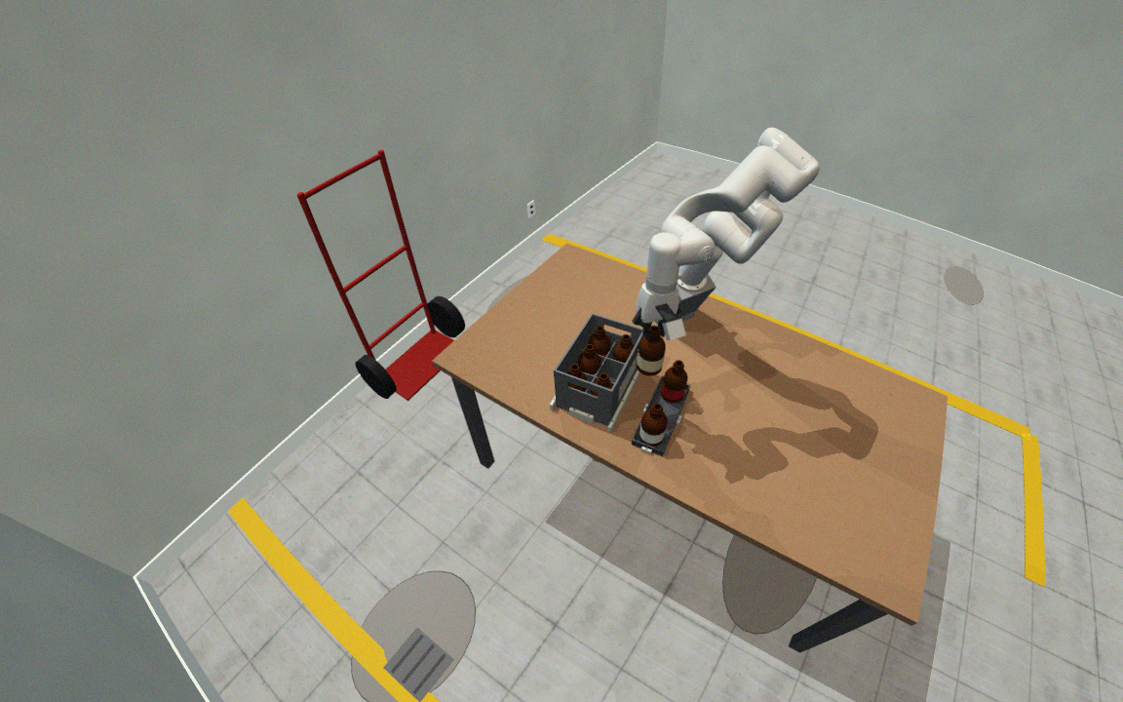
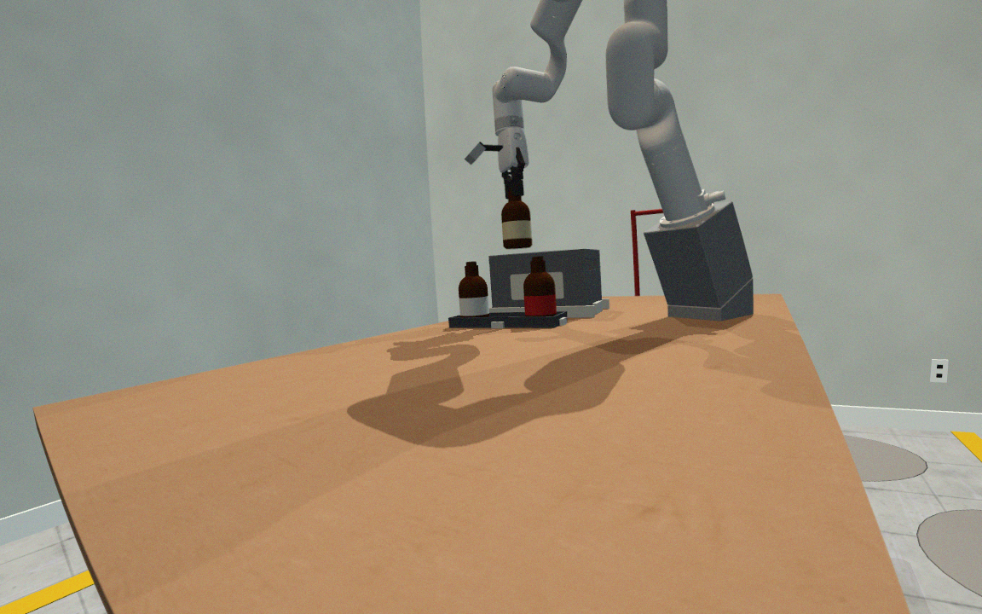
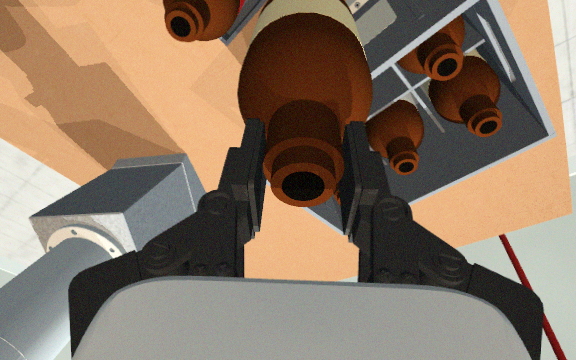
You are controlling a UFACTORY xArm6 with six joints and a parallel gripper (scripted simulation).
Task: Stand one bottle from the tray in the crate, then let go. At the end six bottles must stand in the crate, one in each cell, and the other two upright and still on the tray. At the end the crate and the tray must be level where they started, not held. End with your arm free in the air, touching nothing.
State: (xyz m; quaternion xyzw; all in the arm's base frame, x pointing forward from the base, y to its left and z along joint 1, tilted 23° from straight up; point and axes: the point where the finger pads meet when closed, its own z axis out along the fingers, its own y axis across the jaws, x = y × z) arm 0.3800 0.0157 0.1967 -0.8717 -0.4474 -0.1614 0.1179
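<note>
Now: the grey crate 25 cm below my hand, 16 cm to the right of it and 1 cm ahead of it. The rest, counted from my hand: dark tray (32 cm below, 7 cm to the left).
</note>
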